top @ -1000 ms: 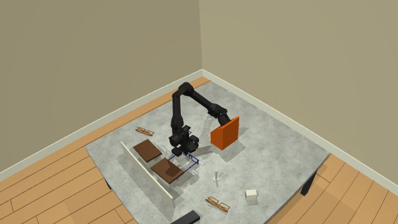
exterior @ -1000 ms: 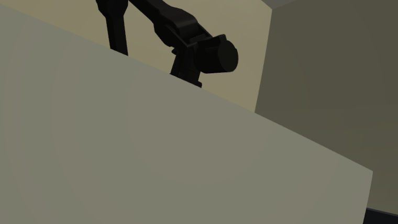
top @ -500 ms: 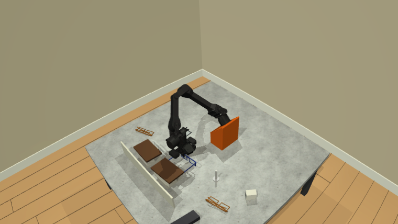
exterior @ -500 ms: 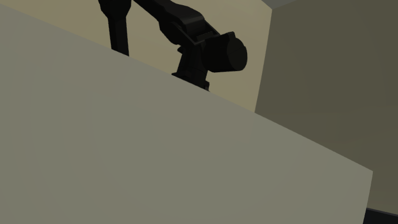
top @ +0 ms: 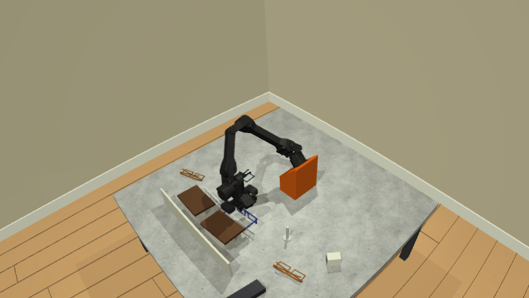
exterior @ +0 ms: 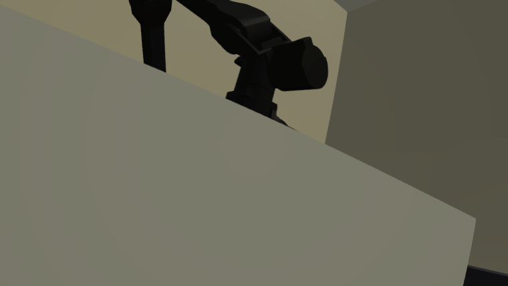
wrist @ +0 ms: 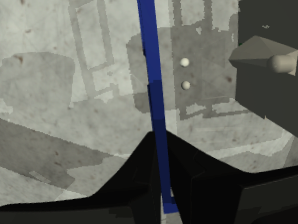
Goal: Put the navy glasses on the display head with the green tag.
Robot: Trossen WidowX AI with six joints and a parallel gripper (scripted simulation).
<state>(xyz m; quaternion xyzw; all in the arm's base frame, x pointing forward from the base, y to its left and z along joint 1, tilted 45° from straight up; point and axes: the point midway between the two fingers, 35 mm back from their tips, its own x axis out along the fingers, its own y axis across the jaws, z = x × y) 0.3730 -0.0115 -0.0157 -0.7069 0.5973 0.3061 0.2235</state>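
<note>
The display head lies 11 cm ahead of my gripper tip, 6 cm to the left of it and 1 cm below it. Also, from my gripper tip: long white panel 25 cm ahead, 4 cm to the right, 1 cm below; then black bar 38 cm to the left, 24 cm ahead, 5 cm below; then white post 23 cm to the left, 10 cm behind, 4 cm below.
</note>
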